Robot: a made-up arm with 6 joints.
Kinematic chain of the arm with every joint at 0, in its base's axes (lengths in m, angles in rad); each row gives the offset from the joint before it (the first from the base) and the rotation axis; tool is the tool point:
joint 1: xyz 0 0 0.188 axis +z
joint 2: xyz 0 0 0 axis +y
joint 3: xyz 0 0 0.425 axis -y
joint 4: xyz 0 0 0 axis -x
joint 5: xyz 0.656 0 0 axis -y
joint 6: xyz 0 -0.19 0 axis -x
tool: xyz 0 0 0
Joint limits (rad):
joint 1: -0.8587..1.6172
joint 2: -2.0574..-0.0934
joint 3: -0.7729..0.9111
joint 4: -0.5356..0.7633
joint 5: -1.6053..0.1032
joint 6: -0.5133..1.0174
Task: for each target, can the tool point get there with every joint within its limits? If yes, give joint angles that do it. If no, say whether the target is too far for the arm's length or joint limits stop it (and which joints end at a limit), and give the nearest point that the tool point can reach.
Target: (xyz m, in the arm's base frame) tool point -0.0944 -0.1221 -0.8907
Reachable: no: joint limits stop it (at a limit: joint 1, joint 2, joint 3, joint 4) | nearest point 0.1440 -0.4169 0.1235 | short by 1.083 m
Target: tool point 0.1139 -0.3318 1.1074
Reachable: yes | joints -0.6721 -0.2780 0.5799 0.1166 -0.3985 -0.2988
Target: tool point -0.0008 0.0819 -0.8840
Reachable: no: joint limits stop it (at a limit: joint 1, joint 2, joint 3, joint 4) | nearest point 0.1442 0.4169 0.1235 | short by 1.072 m
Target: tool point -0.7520 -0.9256 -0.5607
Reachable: no: too far | nearest point -0.6643 -0.8176 -0.0271 | short by 0.551 m
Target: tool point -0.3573 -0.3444 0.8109
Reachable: yes | joints 0.3755 -1.6470 -0.0474 0.0846 -0.1102 0.8876
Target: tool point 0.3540 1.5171 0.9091
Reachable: no: too far | nearest point 0.1500 0.6152 0.7365 | short by 0.941 m
